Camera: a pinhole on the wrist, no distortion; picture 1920 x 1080 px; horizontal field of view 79.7 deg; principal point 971.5 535.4 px. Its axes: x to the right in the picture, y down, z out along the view. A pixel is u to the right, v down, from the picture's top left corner.
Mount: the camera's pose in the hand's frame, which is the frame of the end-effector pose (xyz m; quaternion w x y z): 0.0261 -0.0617 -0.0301 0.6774 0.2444 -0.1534 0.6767
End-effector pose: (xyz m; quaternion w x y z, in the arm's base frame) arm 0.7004 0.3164 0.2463 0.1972 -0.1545 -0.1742 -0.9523
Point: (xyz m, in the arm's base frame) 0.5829 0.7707 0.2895
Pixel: 379.4 822.0
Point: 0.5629 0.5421 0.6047
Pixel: 1379.8 263.5
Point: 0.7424 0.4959 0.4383
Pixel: 1594.7 946.8
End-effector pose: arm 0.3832 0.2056 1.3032 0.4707 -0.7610 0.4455 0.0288
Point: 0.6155 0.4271 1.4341
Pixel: 638.7 1035.7
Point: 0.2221 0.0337 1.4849
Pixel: behind the camera
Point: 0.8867 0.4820 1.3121
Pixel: 845.1 476.5
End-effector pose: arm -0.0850 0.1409 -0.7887 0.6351 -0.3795 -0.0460 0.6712
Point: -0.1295 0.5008 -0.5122
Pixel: 1304.0 236.9
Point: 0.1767 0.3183 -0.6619
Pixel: outside the picture
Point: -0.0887 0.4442 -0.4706
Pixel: 1166.4 412.6
